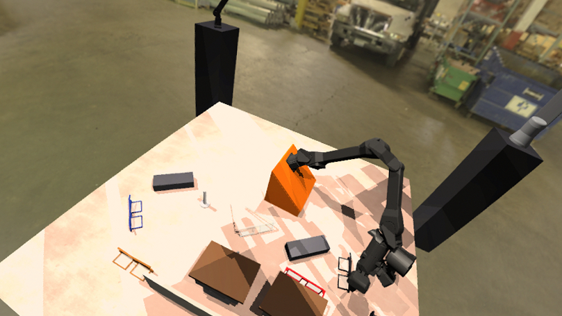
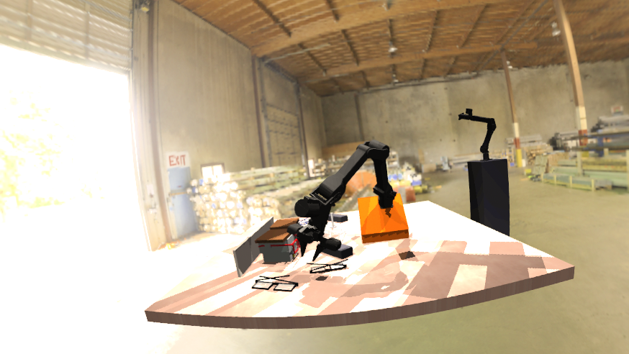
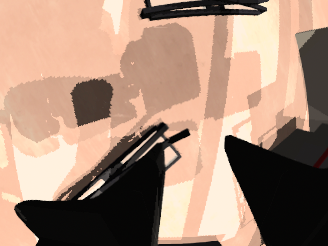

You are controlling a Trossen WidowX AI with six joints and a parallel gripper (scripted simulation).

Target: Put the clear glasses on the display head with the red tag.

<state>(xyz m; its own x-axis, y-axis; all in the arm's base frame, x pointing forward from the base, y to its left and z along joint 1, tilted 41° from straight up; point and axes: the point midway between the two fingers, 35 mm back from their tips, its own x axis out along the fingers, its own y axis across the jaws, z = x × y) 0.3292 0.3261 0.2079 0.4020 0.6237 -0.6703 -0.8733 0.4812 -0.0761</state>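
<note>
The small post lies 6 cm behind my gripper tip, 62 cm to the right of it and 3 cm below it. Also, from my gripper tip: white panel 27 cm ahead, 28 cm to the right.
</note>
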